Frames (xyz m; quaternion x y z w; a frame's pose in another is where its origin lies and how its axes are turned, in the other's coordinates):
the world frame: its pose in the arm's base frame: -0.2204 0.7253 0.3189 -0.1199 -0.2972 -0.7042 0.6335
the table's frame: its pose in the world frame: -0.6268 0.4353 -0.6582 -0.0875 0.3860 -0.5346 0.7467
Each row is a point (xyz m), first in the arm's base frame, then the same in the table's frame.
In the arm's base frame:
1: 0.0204 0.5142 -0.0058
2: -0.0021 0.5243 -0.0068
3: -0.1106 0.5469 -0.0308
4: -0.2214 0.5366 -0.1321
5: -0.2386 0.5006 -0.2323
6: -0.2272 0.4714 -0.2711
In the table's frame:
1: 0.2122 0.1829 0.6285
2: 0.2261 0.1648 0.6380
3: 0.3129 0.1001 0.6717
4: 0.4555 0.0588 0.6470
5: 0.5361 0.0775 0.5778
6: 0.5592 0.1057 0.5438

